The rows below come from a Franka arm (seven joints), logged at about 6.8 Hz.
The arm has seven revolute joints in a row. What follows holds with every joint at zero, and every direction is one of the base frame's.
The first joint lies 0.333 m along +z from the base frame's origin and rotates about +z.
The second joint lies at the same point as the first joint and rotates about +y.
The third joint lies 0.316 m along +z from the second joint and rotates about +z.
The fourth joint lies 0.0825 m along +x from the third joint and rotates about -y.
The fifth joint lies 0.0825 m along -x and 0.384 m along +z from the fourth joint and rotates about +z.
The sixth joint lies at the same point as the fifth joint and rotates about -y.
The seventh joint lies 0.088 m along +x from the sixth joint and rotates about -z.
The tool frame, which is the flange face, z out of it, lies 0.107 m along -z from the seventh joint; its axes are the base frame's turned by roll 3.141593, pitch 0 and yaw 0 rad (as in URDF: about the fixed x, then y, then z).
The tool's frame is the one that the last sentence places.
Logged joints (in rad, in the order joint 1, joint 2, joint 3, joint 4, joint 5, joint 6, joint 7), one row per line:
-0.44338, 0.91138, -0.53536, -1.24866, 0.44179, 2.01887, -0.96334
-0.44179, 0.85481, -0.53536, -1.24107, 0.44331, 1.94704, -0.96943
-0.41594, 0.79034, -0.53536, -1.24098, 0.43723, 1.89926, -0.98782
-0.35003, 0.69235, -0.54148, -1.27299, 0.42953, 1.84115, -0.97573
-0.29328, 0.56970, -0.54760, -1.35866, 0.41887, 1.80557, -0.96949
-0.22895, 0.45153, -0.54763, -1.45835, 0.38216, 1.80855, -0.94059
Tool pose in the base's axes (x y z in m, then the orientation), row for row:
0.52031, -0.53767, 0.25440, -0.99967, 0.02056, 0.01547, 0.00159
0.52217, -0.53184, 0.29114, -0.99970, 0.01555, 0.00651, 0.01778
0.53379, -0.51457, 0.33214, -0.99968, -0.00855, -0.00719, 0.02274
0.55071, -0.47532, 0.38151, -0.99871, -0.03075, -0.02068, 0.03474
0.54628, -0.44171, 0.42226, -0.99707, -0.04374, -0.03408, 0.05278
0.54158, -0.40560, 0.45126, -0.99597, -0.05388, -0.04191, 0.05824
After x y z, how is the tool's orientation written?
As a quaternion, x y z w.
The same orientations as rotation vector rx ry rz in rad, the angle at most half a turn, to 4 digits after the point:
-3.1374, 0.0645, 0.0486
-3.1056, 0.0483, 0.0202
-3.0959, -0.0265, -0.0223
-3.0700, -0.0945, -0.0636
-3.0313, -0.1330, -0.1036
-3.0180, -0.1633, -0.1270

